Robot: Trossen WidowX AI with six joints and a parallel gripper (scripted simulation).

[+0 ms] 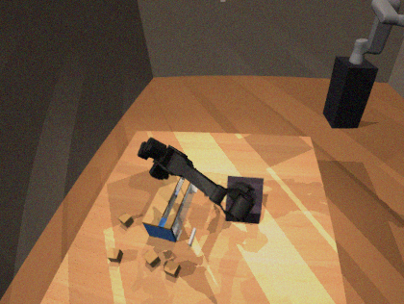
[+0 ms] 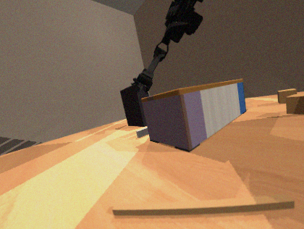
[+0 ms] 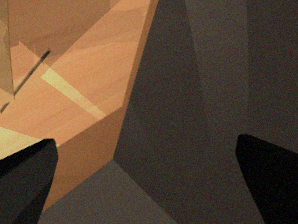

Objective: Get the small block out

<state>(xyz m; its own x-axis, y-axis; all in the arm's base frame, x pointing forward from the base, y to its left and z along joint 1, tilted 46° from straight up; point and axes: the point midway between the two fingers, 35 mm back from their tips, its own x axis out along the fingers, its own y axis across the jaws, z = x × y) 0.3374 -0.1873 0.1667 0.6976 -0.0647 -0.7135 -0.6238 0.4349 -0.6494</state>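
Now: the box 70 mm behind my gripper tip, 20 mm to the left of it and 290 mm below it. Also, from my gripper tip: thin stick: 50 mm ahead, 310 mm to the right, 350 mm below; then block: 70 mm behind, 10 mm to the right, 270 mm below.
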